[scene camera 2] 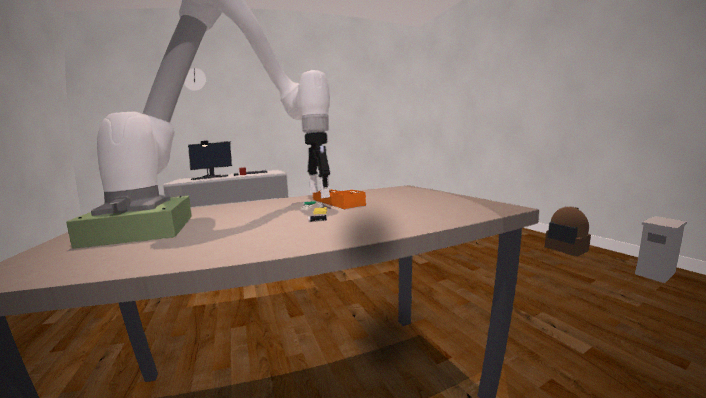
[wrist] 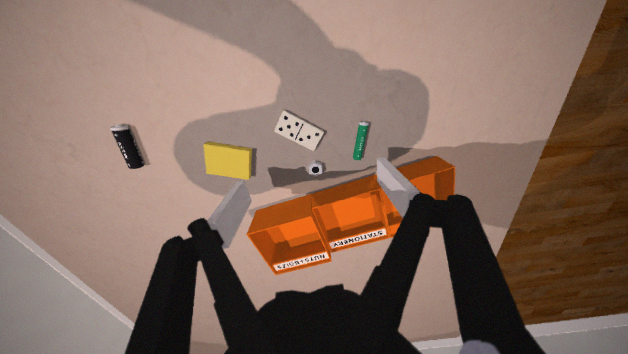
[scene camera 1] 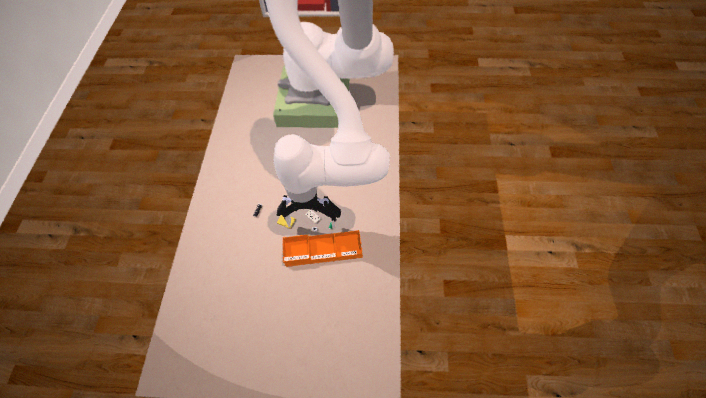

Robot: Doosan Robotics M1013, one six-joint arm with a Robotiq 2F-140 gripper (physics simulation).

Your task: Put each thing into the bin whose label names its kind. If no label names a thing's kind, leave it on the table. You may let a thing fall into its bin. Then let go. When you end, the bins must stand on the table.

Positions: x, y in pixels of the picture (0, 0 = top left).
my gripper: scene camera 2; wrist; scene camera 1 311, 223
orange three-part bin: scene camera 2; wrist; scene camera 1 297, 250
same spot on my gripper: (scene camera 2: 321, 161) = (wrist: 144, 296)
same spot on orange three-part bin: (scene camera 2: 346, 199) = (wrist: 256, 232)
